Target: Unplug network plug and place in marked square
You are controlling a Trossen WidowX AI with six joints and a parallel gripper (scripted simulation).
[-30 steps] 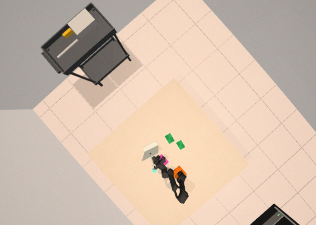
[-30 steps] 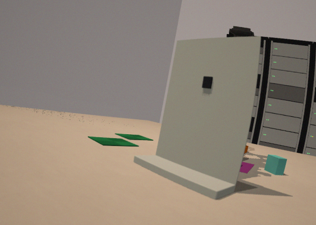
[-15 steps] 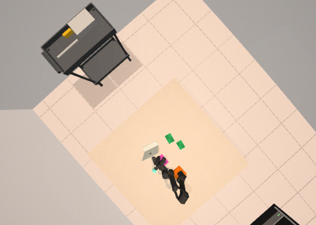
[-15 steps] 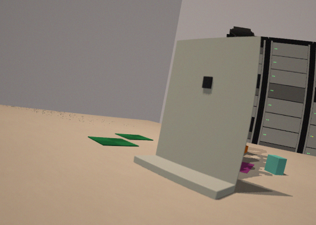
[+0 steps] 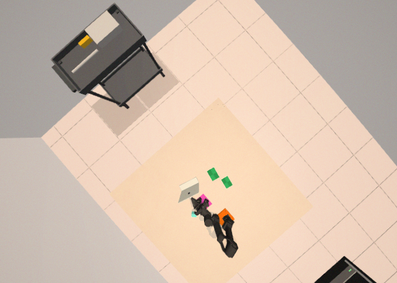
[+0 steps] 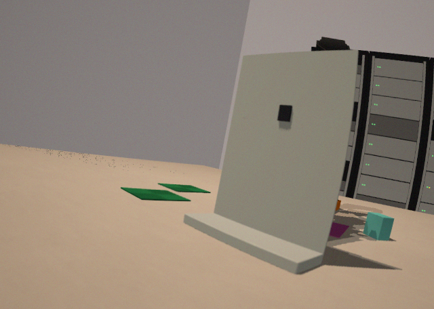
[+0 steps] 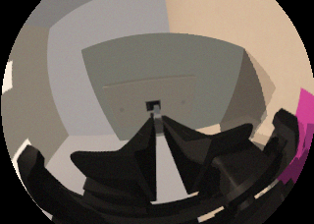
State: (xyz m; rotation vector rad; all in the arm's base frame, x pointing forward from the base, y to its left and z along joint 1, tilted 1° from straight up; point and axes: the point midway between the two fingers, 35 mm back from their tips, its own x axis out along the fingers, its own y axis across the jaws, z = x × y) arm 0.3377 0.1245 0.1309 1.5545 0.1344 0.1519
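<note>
Now: gripper tip 15 cm past the magenta marked square, 2 cm to the left of it and 15 cm above it. The rest, counted from my gripper tip: grey upright panel 4 cm ahead, 1 cm to the right, 5 cm below.
</note>
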